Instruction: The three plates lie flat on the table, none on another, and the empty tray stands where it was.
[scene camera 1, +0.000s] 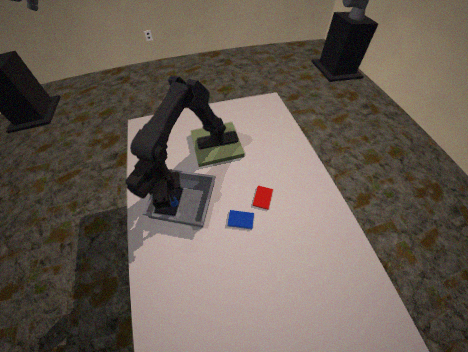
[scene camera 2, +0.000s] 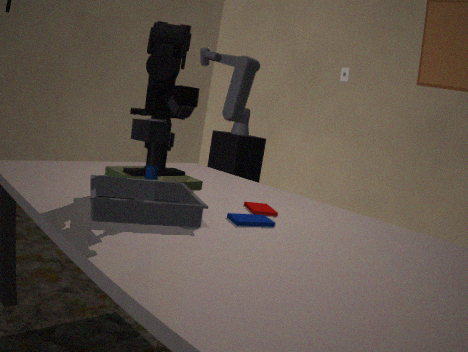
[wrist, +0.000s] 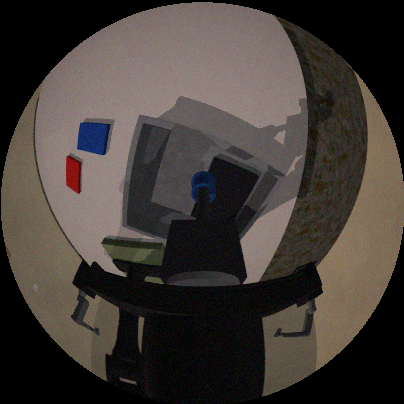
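Seen in the pictures: hand, its tool point: (scene camera 1: 174, 203) (scene camera 2: 151, 178) (wrist: 202, 181); arm's base, origin of its link: (scene camera 1: 217, 140) (wrist: 138, 267).
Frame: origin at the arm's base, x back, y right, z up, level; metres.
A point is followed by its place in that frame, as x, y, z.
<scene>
A black plate (wrist: 238, 180) {-0.299, 0.293, -0.015} lies in the left part of the grey tray (scene camera 1: 206, 200) {-0.301, 0.111, -0.025} (scene camera 2: 143, 214) {-0.365, 0.262, -0.007} (wrist: 130, 188) {-0.302, 0.100, 0.013}; in scene camera 1 the arm mostly hides it. My suction cup (scene camera 1: 173, 202) (scene camera 2: 151, 172) (wrist: 203, 186) is blue. It hangs over the black plate, near the height of the tray's rim, and holds nothing. A red plate (scene camera 1: 262, 197) {-0.348, -0.121, -0.018} (scene camera 2: 260, 208) {-0.356, -0.112, -0.018} (wrist: 73, 174) {-0.345, -0.111, -0.018} and a blue plate (scene camera 1: 240, 219) {-0.422, -0.005, -0.017} (scene camera 2: 250, 219) {-0.429, 0.005, -0.017} (wrist: 92, 138) {-0.414, 0.002, -0.017} lie flat on the white table (scene camera 1: 264, 283) {-0.672, -0.026, -0.028}, to the right of the tray, close together but apart.
The arm stands on a green base block (scene camera 1: 218, 153) {-0.081, 0.012, -0.002} (scene camera 2: 188, 183) {-0.114, -0.050, -0.006} behind the tray. The tray sits near the table's left edge. Black pedestals (scene camera 1: 346, 45) (scene camera 1: 22, 94) stand on the floor, and a grey arm (scene camera 2: 236, 91) stands on one beyond the table.
</scene>
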